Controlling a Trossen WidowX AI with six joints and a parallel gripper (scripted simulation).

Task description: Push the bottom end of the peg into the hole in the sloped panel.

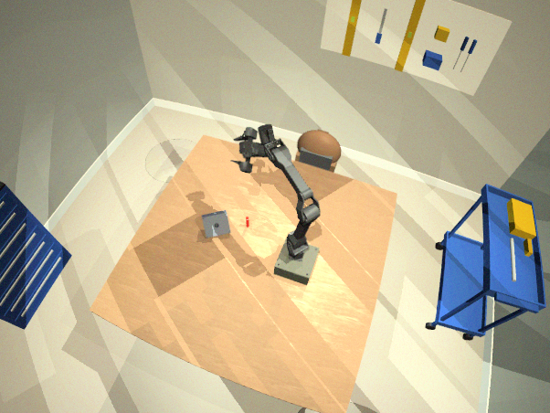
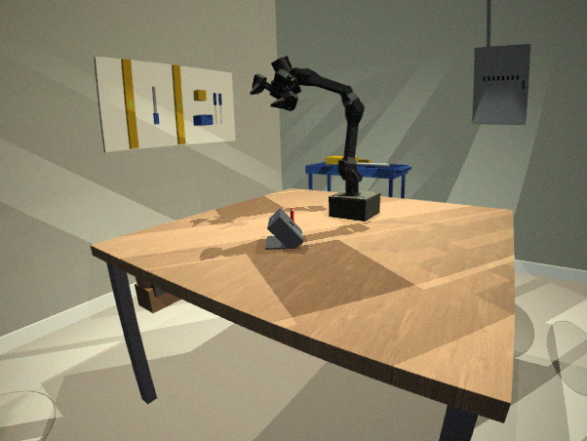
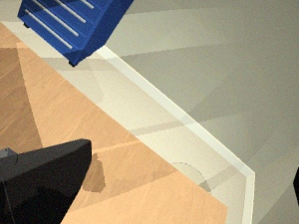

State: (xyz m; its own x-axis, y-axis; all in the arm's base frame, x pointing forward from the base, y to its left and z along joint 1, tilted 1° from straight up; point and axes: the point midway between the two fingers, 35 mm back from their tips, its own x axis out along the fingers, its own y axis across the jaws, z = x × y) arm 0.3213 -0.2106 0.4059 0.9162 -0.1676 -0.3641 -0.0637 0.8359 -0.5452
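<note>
Right now my gripper tip is 42 cm above the round red peg, 7 cm to the right of it and 7 cm past it. From my gripper tip the other things lie so: sloped panel (43 cm below, 12 cm to the left, 8 cm ahead).
</note>
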